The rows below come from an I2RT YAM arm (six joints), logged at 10 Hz.
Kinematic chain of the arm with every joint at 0, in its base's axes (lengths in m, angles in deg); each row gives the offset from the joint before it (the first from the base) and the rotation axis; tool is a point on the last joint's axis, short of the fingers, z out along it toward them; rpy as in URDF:
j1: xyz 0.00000 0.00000 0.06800 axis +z
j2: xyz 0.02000 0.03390 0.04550 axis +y
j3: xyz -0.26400 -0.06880 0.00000 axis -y
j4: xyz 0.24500 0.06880 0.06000 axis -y
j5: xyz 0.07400 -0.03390 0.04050 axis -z
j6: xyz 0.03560 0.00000 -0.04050 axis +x
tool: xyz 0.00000 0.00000 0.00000 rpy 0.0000 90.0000 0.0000
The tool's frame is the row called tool.
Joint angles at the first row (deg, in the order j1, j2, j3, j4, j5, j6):
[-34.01, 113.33, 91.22, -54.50, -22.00, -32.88]
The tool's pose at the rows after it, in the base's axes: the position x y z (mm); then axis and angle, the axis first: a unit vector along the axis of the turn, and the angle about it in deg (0 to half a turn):
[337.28 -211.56 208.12 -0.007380 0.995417 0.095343 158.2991]
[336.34 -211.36 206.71 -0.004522 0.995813 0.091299 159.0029]
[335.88 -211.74 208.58 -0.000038 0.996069 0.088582 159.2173]
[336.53 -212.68 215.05 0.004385 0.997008 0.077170 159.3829]
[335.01 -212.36 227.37 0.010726 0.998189 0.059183 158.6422]
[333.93 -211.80 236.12 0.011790 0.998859 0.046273 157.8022]
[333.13 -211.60 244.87 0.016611 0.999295 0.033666 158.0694]
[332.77 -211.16 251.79 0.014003 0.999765 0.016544 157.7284]
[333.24 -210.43 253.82 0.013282 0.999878 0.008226 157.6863]
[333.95 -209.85 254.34 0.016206 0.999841 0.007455 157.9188]
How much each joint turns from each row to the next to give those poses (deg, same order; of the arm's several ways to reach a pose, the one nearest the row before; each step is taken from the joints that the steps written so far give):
[0.07, 0.40, -0.91, 0.33, 0.97, 0.40]
[0.02, -0.03, -0.31, -0.05, 0.79, 0.20]
[-0.05, -0.14, 0.26, -0.34, 0.42, 0.43]
[0.05, -0.26, 1.11, -0.74, 1.24, 0.53]
[0.03, -1.42, 0.70, -0.26, 1.43, 0.88]
[0.06, -1.08, 0.36, 0.10, 0.83, 0.29]
[0.08, -0.55, 1.21, -1.18, 1.44, 0.51]
[0.15, -0.72, 0.48, 0.09, 1.46, -0.21]
[0.20, -0.24, 0.09, 0.22, 0.82, 0.04]
[0.15, 0.10, 0.27, -0.27, 0.30, 0.43]

